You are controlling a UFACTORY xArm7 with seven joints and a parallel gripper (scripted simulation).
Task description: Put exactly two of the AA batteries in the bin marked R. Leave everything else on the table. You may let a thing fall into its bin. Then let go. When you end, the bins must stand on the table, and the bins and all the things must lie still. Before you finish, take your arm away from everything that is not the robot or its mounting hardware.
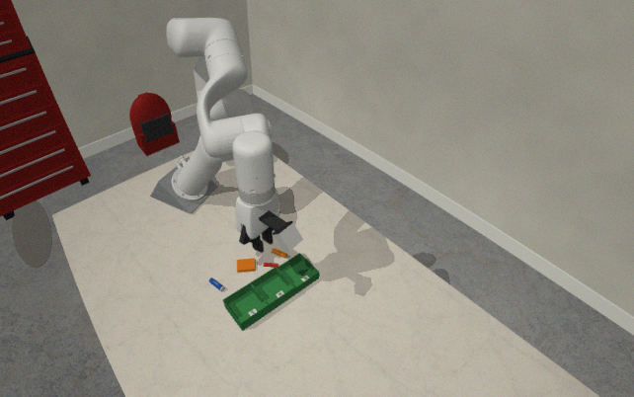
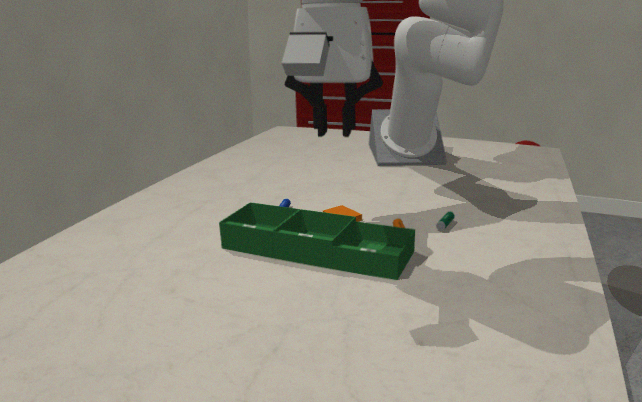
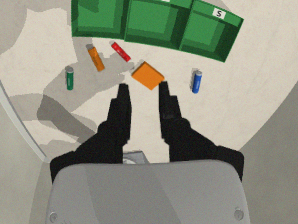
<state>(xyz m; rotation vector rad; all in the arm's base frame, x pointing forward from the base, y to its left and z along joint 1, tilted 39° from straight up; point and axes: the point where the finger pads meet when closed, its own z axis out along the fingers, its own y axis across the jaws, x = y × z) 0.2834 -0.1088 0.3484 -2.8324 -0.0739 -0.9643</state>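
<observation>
Now: the blue battery 16 cm below my hand, 11 cm to the right of it and 8 cm behind it. Round my hand: red battery 17 cm below, 4 cm to the left, 3 cm behind; orange block 17 cm below, 8 cm behind, 1 cm to the right; green three-part bin tray 15 cm below, 4 cm ahead, 2 cm to the right.
</observation>
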